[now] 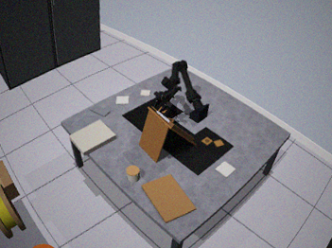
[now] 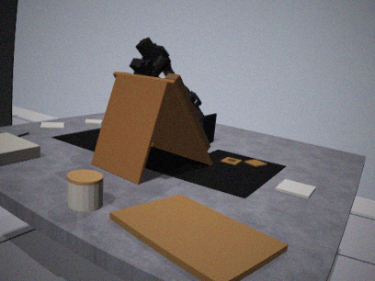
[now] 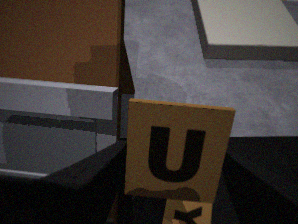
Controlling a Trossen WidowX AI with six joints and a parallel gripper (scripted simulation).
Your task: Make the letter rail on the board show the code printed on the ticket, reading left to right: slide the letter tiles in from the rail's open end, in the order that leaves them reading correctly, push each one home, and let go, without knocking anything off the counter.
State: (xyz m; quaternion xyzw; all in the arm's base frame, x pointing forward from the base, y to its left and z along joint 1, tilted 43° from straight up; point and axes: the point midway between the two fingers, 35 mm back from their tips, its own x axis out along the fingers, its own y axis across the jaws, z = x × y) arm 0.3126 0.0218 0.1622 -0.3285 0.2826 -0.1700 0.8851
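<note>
Now: gripper tip 40 mm past the white ticket, 150 mm to the right of it and 80 mm above it. From my gripper tip the other things lie so: lidded jar (390 mm ahead, 230 mm to the left, 140 mm below); cream card (230 mm behind, 380 mm to the right, 170 mm below); black mat (140 mm behind, 100 mm to the left, 180 mm below).
</note>
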